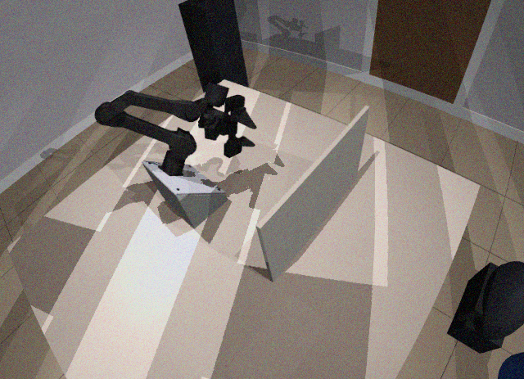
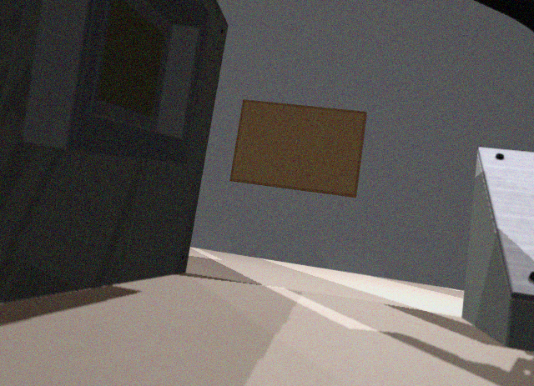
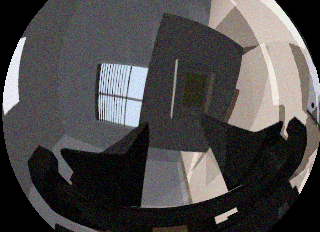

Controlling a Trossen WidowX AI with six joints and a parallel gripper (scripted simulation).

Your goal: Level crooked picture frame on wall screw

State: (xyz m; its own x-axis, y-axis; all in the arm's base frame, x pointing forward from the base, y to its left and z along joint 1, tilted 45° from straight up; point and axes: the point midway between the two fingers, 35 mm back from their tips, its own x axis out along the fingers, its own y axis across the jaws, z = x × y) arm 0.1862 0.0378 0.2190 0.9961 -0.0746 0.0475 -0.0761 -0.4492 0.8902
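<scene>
Right now the picture frame is 200 mm ahead of my gripper tip, 90 mm below it and 10 mm to the right of it. Round my gripper tip: wall panel: 210 mm ahead, 100 mm below, 10 mm to the right.
</scene>
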